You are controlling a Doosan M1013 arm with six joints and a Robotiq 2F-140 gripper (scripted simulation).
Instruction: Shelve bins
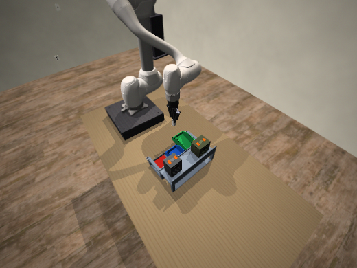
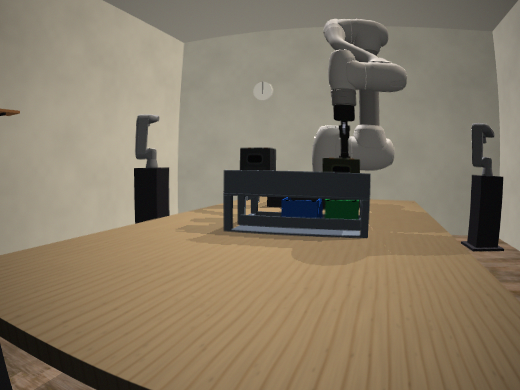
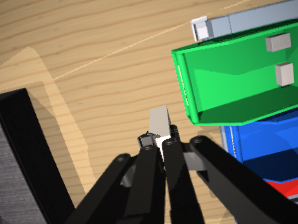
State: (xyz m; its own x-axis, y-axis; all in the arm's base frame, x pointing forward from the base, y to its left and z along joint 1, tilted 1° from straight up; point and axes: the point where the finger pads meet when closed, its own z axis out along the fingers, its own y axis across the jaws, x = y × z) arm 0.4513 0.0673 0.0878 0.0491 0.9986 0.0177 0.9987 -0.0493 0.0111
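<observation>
Now: hand 12 cm short of the green bin and 12 cm above it. Also, from my hand: blue bin 17 cm ahead, 12 cm to the right, 13 cm below; olive box 27 cm ahead, 1 cm to the right, 2 cm below; black box 26 cm ahead, 24 cm to the right, 1 cm below.
</observation>
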